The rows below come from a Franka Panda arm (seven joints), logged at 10 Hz.
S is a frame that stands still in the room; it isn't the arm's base.
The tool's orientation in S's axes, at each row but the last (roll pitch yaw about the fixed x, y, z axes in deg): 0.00 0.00 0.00; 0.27 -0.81 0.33; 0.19 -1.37 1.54; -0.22 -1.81 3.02; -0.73 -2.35 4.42; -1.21 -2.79 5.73
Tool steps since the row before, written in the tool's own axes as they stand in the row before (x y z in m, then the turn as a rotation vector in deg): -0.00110 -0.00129 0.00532 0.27 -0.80 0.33; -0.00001 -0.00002 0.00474 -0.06 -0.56 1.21; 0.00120 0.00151 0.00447 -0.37 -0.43 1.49; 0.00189 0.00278 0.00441 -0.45 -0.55 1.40; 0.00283 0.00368 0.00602 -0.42 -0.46 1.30; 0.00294 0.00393 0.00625 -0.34 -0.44 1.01
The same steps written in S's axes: -0.00110 -0.00129 0.00532 0.27 -0.80 0.33; -0.00008 -0.00004 0.00474 -0.07 -0.57 1.21; 0.00105 0.00152 0.00450 -0.39 -0.45 1.48; 0.00160 0.00289 0.00446 -0.46 -0.57 1.39; 0.00229 0.00394 0.00608 -0.44 -0.48 1.29; 0.00222 0.00430 0.00630 -0.35 -0.46 1.00
